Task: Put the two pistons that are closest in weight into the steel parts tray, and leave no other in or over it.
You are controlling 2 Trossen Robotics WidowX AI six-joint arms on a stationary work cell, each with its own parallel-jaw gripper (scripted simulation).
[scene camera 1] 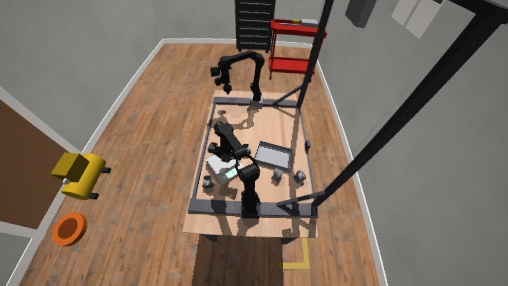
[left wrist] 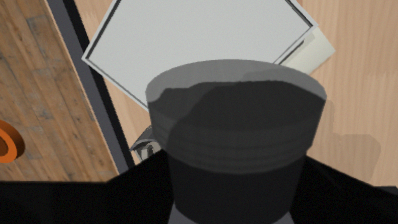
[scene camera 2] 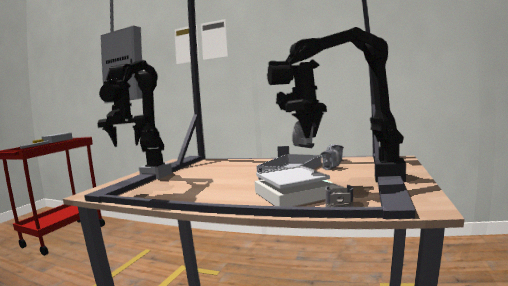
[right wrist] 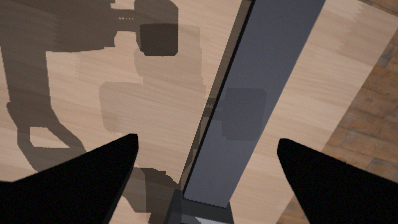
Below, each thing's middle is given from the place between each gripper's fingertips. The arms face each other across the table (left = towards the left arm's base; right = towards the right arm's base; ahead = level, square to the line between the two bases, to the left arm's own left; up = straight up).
My left gripper is now 300 mm past the steel parts tray [scene camera 1: 269, 154], 140 mm to the left of it and 190 mm above it. Round my left hand: scale plate [scene camera 2: 286, 177] 40 mm ahead, 50 mm to the right, 150 mm below; white scale [scene camera 2: 296, 195] 30 mm ahead, 40 mm to the right, 160 mm below.
My right gripper is now 40 mm past the scale plate, 560 mm to the right of it and 140 mm above it. Round my right hand: steel parts tray: 370 mm behind, 480 mm to the left, 190 mm below; then white scale: 50 mm behind, 570 mm to the left, 160 mm below.
